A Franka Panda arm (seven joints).
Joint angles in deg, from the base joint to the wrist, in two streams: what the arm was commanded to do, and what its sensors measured. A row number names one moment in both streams.
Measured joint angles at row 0:
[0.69, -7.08, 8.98, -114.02, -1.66, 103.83, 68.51]
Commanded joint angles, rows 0 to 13:
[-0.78, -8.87, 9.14, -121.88, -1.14, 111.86, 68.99]
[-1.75, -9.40, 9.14, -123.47, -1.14, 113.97, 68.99]
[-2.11, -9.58, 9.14, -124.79, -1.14, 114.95, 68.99]
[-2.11, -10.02, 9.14, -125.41, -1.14, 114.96, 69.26]
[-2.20, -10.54, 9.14, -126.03, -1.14, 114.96, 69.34]
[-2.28, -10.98, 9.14, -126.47, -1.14, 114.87, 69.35]
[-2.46, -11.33, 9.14, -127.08, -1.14, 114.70, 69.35]
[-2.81, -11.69, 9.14, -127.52, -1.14, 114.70, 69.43]
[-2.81, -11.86, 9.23, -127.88, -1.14, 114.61, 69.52]
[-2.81, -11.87, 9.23, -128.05, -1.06, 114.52, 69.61]
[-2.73, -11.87, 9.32, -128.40, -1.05, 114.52, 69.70]
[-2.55, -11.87, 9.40, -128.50, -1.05, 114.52, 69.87]
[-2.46, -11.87, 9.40, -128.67, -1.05, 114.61, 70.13]
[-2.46, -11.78, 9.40, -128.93, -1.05, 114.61, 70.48]
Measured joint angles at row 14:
[-2.14, -10.56, 8.72, -127.23, -1.66, 114.06, 68.81]
